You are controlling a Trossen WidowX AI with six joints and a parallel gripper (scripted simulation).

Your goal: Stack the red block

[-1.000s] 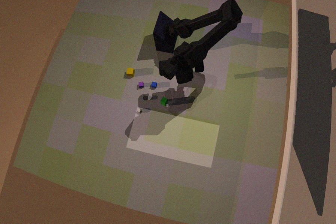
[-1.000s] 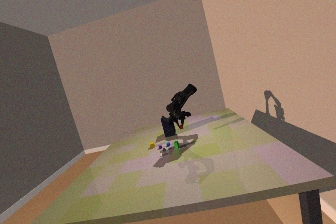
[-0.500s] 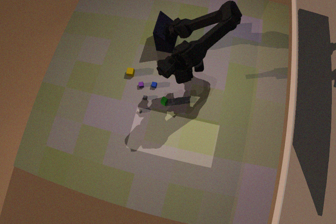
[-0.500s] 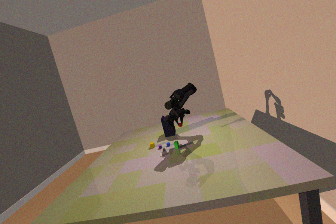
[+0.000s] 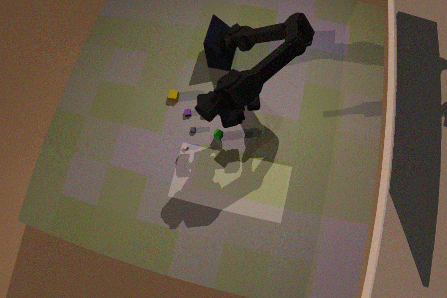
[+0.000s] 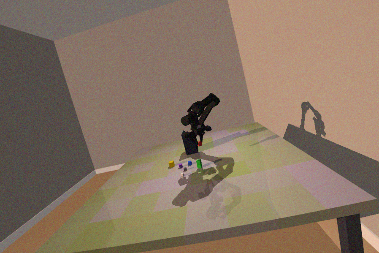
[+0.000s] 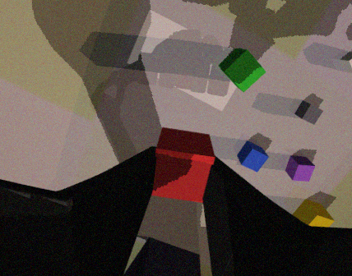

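Right now the grey block is 12 cm to the right of my gripper tip, 12 cm below it and 6 cm ahead of it. The rest, counted from my gripper tip: red block right at my gripper tip; then blue block 12 cm below, 10 cm to the right, 2 cm behind; then purple block 16 cm to the right, 12 cm below.
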